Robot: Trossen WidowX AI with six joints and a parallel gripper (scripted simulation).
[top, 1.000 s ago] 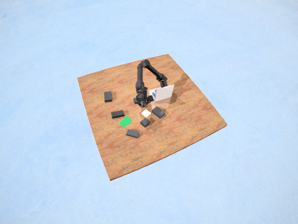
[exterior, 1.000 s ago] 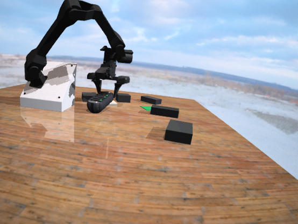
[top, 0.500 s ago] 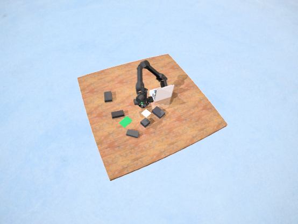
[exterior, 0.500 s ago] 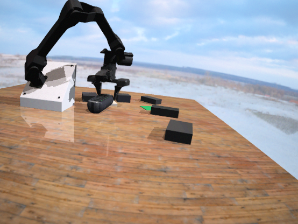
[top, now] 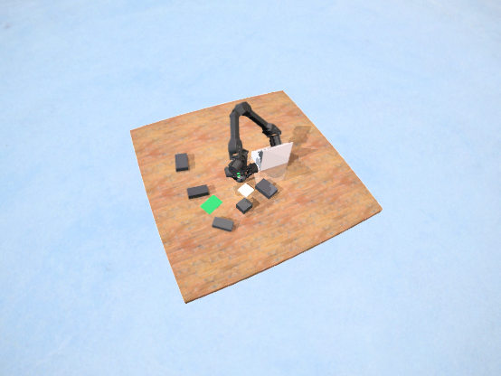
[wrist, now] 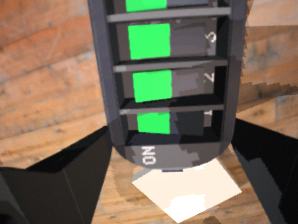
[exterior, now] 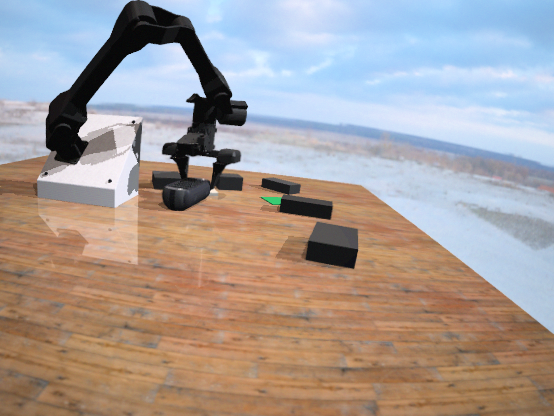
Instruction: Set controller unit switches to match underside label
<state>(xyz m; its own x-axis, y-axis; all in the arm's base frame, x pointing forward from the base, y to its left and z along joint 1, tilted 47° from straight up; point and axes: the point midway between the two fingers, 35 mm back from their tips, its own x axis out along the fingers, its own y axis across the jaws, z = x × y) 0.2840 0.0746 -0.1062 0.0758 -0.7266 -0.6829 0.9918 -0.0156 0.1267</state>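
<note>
My gripper tip is 1 cm past the white tile, 7 cm to the right of it and 2 cm above it. Round my gripper tip: green tile 21 cm ahead, 10 cm to the left, 3 cm below; dark block 31 cm ahead, 25 cm to the right, 1 cm below.
</note>
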